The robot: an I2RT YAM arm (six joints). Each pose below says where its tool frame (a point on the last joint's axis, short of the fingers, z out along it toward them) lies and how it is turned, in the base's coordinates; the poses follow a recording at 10 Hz.
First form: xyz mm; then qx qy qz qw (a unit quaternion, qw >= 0).
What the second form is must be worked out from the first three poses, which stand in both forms.
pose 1, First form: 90.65, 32.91, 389.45, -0.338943, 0.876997, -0.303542, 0.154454
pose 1, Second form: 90.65, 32.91, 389.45, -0.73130, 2.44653, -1.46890
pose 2, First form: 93.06, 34.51, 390.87, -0.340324, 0.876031, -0.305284, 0.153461
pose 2, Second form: 93.06, 34.51, 390.87, -0.73447, 2.44417, -1.47554
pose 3, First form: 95.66, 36.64, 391.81, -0.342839, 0.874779, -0.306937, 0.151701
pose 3, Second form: 95.66, 36.64, 391.81, -0.73825, 2.44270, -1.48528
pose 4, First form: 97.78, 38.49, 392.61, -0.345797, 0.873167, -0.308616, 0.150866
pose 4, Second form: 97.78, 38.49, 392.61, -0.73903, 2.44027, -1.49319
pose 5, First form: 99.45, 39.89, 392.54, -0.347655, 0.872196, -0.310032, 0.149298
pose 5, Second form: 99.45, 39.89, 392.54, -0.74272, 2.43902, -1.50131
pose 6, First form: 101.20, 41.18, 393.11, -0.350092, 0.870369, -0.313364, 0.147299
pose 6, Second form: 101.20, 41.18, 393.11, -0.74896, 2.43444, -1.51382
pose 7, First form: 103.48, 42.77, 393.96, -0.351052, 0.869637, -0.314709, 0.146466
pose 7, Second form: 103.48, 42.77, 393.96, -0.75154, 2.43259, -1.51888
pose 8, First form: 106.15, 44.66, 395.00, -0.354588, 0.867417, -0.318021, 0.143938
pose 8, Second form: 106.15, 44.66, 395.00, -0.75772, 2.42842, -1.53384
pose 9, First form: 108.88, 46.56, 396.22, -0.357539, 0.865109, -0.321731, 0.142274
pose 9, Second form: 108.88, 46.56, 396.22, -0.76253, 2.42264, -1.54634
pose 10, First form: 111.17, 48.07, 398.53, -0.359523, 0.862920, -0.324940, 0.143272
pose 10, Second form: 111.17, 48.07, 398.53, -0.76076, 2.41550, -1.55028
